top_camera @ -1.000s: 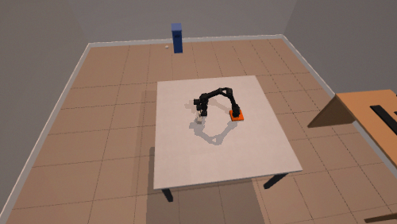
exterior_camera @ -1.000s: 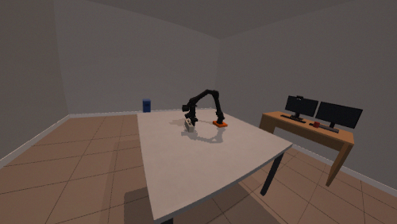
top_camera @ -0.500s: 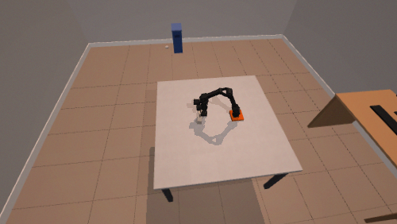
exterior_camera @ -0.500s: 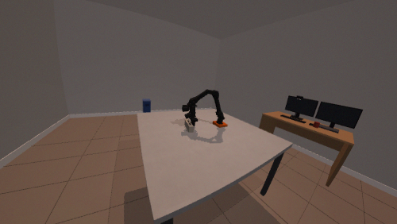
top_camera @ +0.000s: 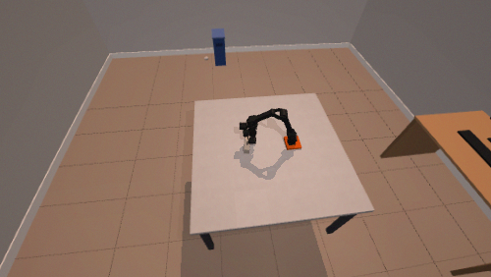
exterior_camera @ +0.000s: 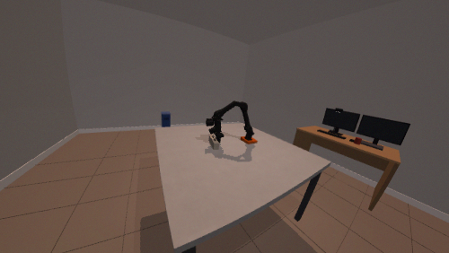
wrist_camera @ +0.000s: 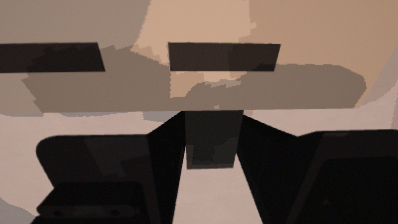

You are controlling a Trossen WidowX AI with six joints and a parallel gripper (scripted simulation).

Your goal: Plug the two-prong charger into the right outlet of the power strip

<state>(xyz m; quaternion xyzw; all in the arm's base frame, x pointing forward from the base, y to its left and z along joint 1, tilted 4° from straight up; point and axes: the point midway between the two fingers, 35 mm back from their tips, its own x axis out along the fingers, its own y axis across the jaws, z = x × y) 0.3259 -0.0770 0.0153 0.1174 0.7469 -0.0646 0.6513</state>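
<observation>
The two-prong charger lies 2 cm ahead of my gripper tip and 1 cm above it.
</observation>
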